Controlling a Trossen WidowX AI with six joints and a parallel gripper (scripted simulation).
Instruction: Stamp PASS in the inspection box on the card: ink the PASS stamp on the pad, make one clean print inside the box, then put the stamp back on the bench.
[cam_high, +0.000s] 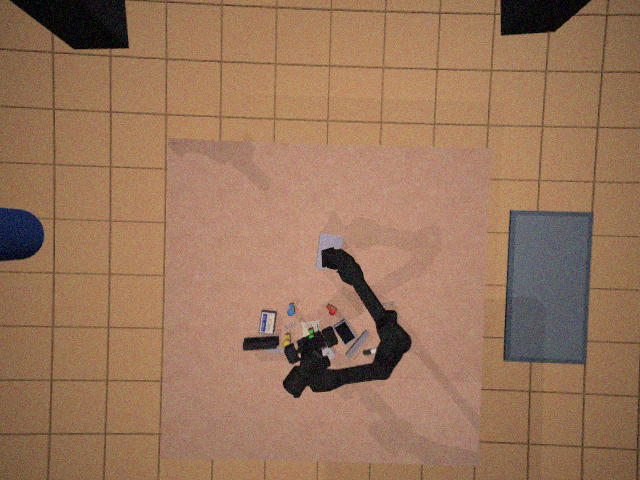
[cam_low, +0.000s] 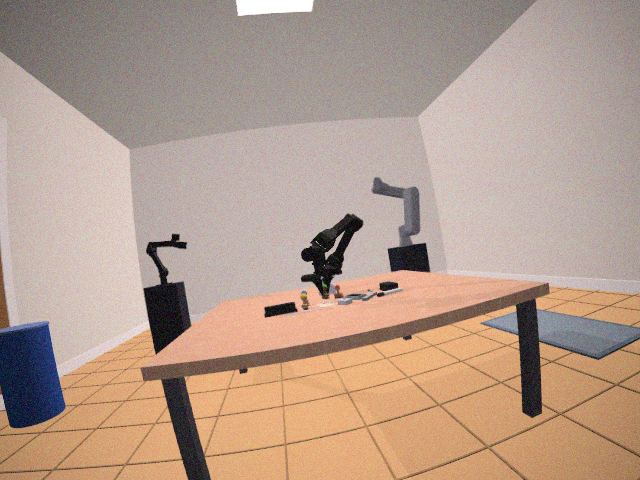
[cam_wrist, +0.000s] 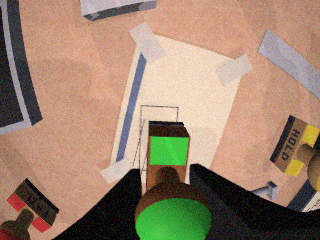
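The cream card lies 50 mm below my gripper tip, 10 mm to the right of it and 10 mm ahead of it. The rest, counted from my gripper tip: grey box 90 mm ahead, 60 mm to the left, 30 mm below; red stamp 90 mm behind, 80 mm to the left, 30 mm below; yellow stamp 100 mm to the right, 30 mm ahead, 20 mm below.
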